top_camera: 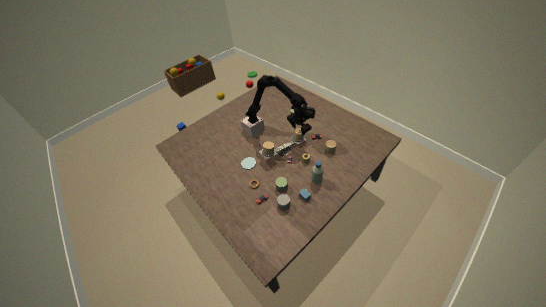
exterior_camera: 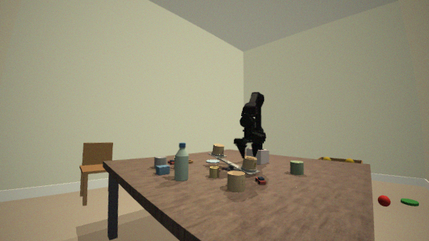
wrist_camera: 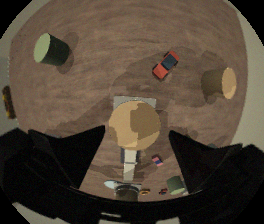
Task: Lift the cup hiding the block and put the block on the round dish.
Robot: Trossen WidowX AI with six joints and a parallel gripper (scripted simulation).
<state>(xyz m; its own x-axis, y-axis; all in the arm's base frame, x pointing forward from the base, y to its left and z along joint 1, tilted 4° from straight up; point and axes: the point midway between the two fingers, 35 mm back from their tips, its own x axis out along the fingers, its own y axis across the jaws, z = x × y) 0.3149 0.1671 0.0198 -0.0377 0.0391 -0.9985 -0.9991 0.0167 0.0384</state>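
Right now the grey-blue block is 50 mm below my gripper tip. Round my gripper tip: small balance (140 mm to the right, 70 mm below); then tan cup (30 mm below, 20 mm to the left); then yellow ring (160 mm ahead, 90 mm to the right, 70 mm below).
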